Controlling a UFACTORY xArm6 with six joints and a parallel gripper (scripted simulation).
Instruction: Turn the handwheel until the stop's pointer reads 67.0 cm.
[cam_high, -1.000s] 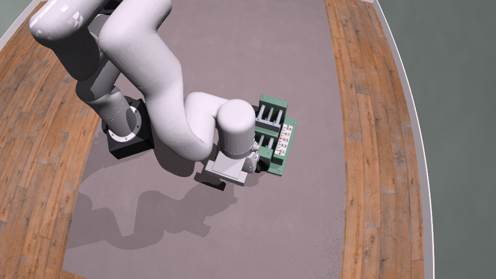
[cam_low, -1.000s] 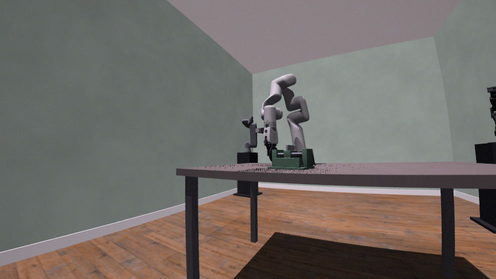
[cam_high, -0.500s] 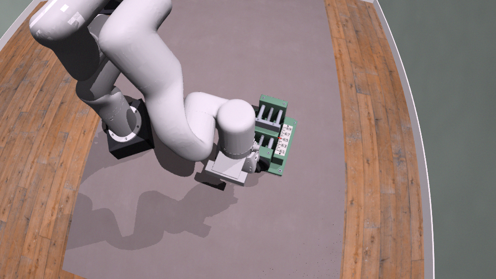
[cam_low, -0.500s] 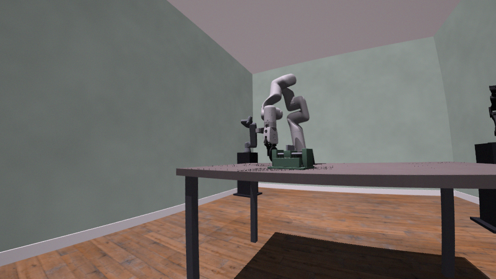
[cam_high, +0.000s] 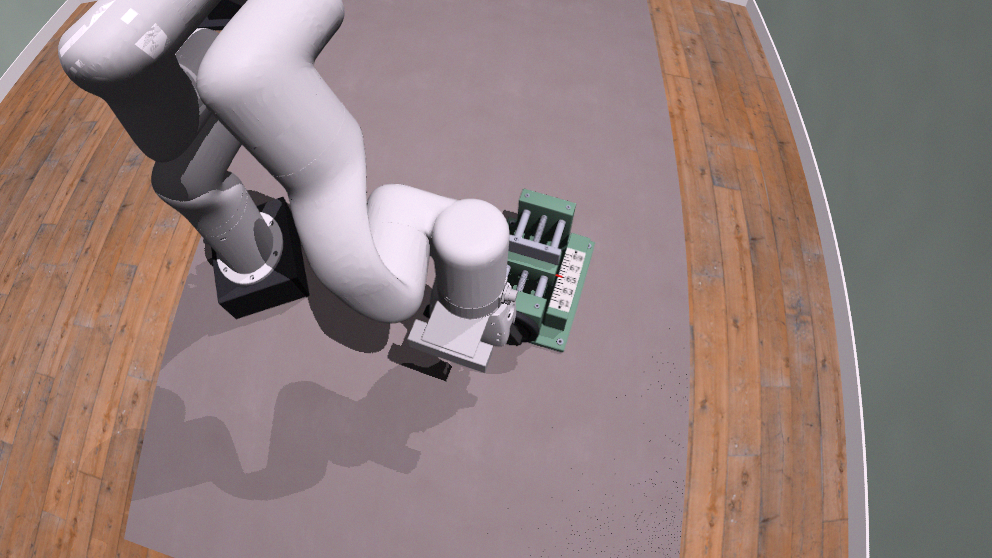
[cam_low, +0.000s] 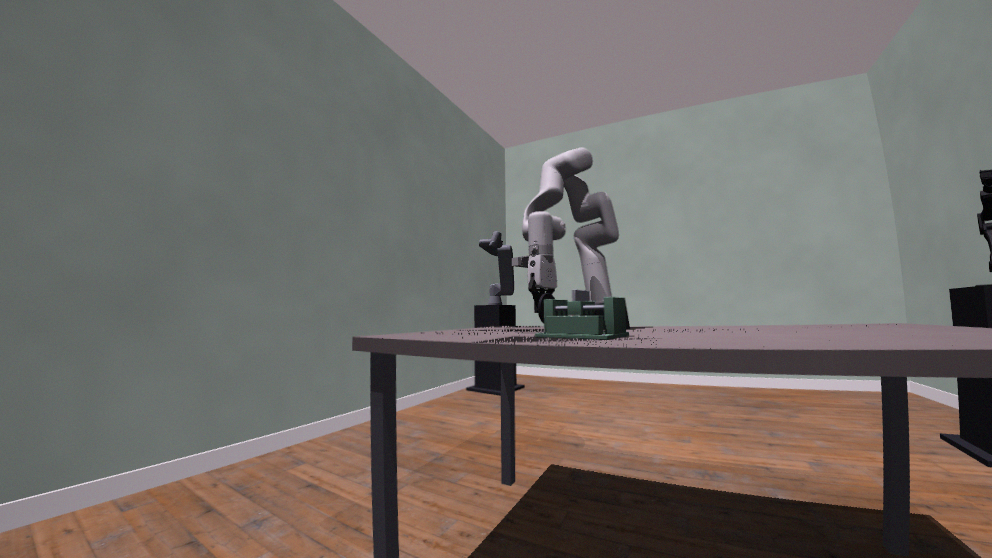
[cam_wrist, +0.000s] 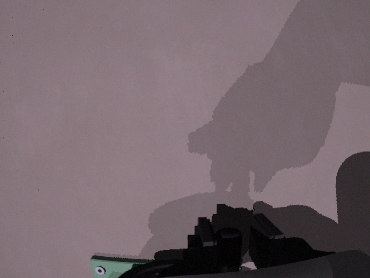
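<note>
Right now the black handwheel is 2 cm ahead of my hand and 2 cm to the left of it. The rest, counted from my hand: stop block 6 cm ahead, 14 cm to the left, 1 cm above.
</note>
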